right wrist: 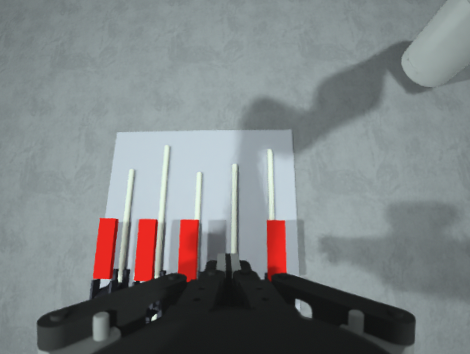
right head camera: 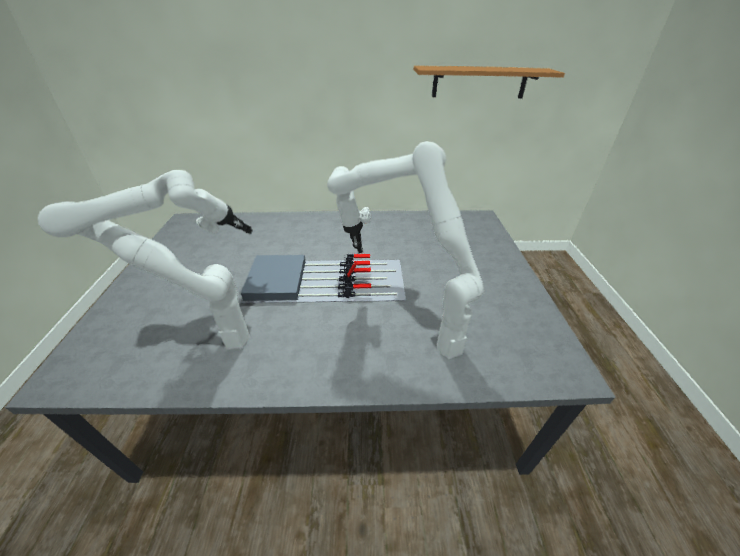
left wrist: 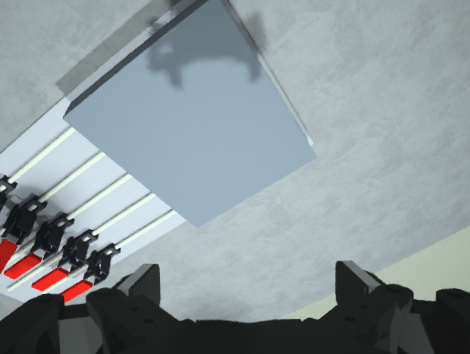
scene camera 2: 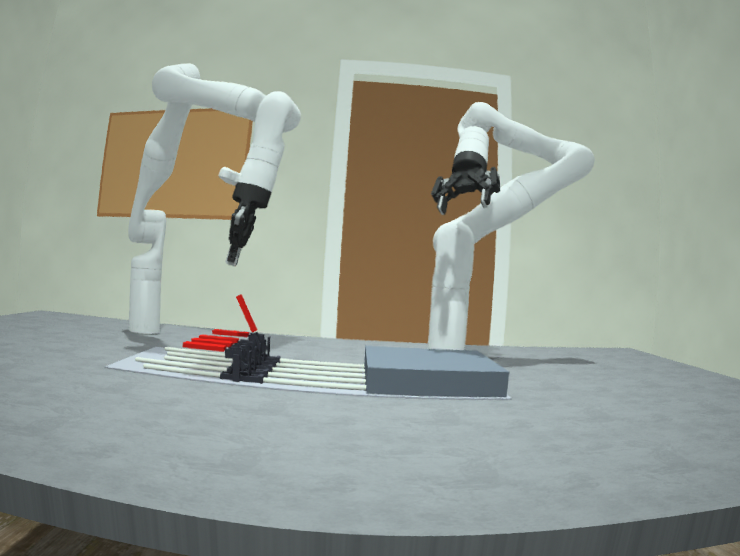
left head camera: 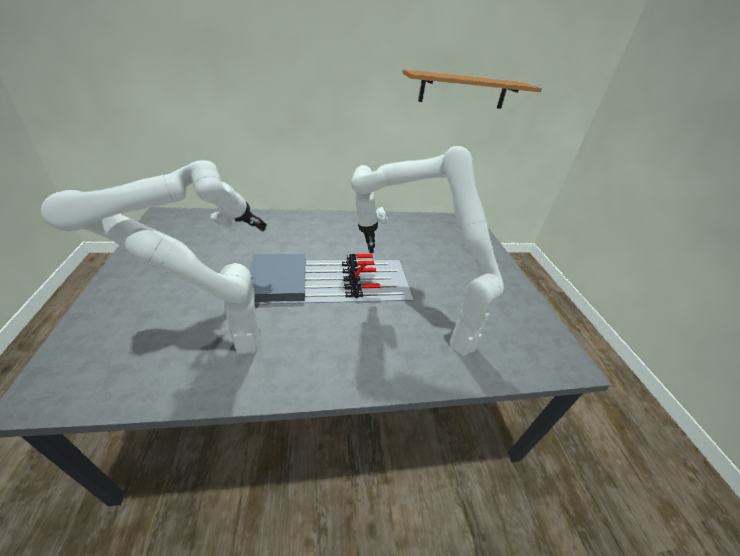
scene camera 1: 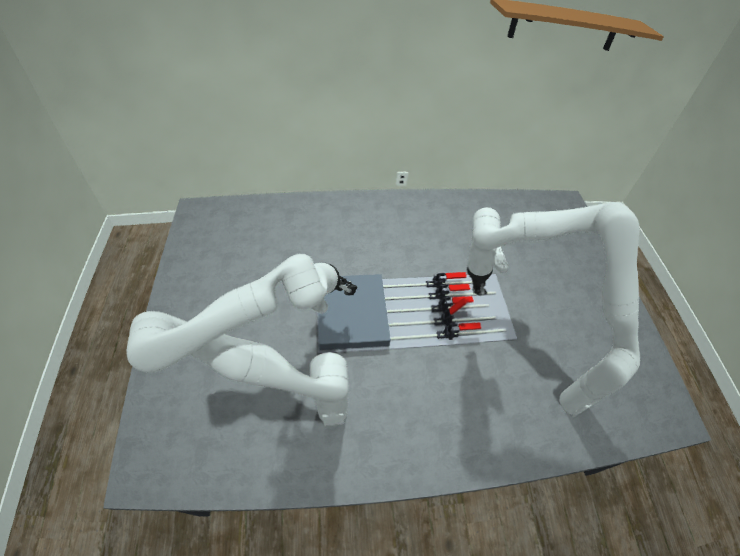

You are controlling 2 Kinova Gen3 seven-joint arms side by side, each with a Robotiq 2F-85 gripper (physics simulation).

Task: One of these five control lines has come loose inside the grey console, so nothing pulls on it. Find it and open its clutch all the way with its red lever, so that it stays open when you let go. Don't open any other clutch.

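Pixels of known places: left gripper, between the fingertips: [right head camera: 242, 227] [left wrist: 247, 282] [scene camera 2: 462, 208] [left head camera: 253, 224]; right gripper, between the fingertips: [right wrist: 227, 267] [right head camera: 360, 252] [scene camera 2: 230, 265] [left head camera: 371, 252] [scene camera 1: 475, 291]; left arm's base, origin of its link: [right head camera: 237, 339] [left head camera: 247, 342] [scene camera 1: 332, 410]; right arm's base, origin of its link: [right wrist: 425, 66] [right head camera: 448, 347] [scene camera 2: 144, 331] [left head camera: 461, 344] [scene camera 1: 571, 401].
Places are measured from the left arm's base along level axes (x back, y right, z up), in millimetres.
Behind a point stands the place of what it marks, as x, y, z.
Observation:
The grey console [left head camera: 278, 275] {-325, 104, 45} [scene camera 1: 352, 307] {-343, 101, 47} [scene camera 2: 436, 382] {-481, 111, 27} [left wrist: 190, 140] {-333, 114, 47} has five pale rods running through black clutches. In scene camera 1, one red lever [scene camera 1: 458, 306] {-267, 449, 111} [scene camera 2: 245, 312] {-284, 451, 106} [left wrist: 7, 254] {-278, 438, 88}, on the second clutch from the front, stands tilted up. The other four lie flat, such as the front lever [scene camera 1: 469, 326] {-214, 488, 59} [right wrist: 276, 250] {-217, 493, 59}. My right gripper [scene camera 1: 479, 291] {-267, 489, 195} [scene camera 2: 232, 261] {-267, 489, 195} [right wrist: 227, 267] {-267, 489, 195} is shut and empty, above the levers and touching none. It hides the raised lever in the right wrist view. My left gripper [scene camera 2: 463, 205] {-263, 39, 335} [left wrist: 247, 282] {-263, 39, 335} is open and empty, high near the console.
The pale base plate [scene camera 1: 505, 319] {-255, 660, 3} [right wrist: 150, 145] {-404, 663, 3} lies under the rods on the grey table [left head camera: 335, 358] {102, 308, 0}. Both arms are mounted at the table's near side in the left head camera. A wooden shelf [left head camera: 472, 79] is on the wall behind.

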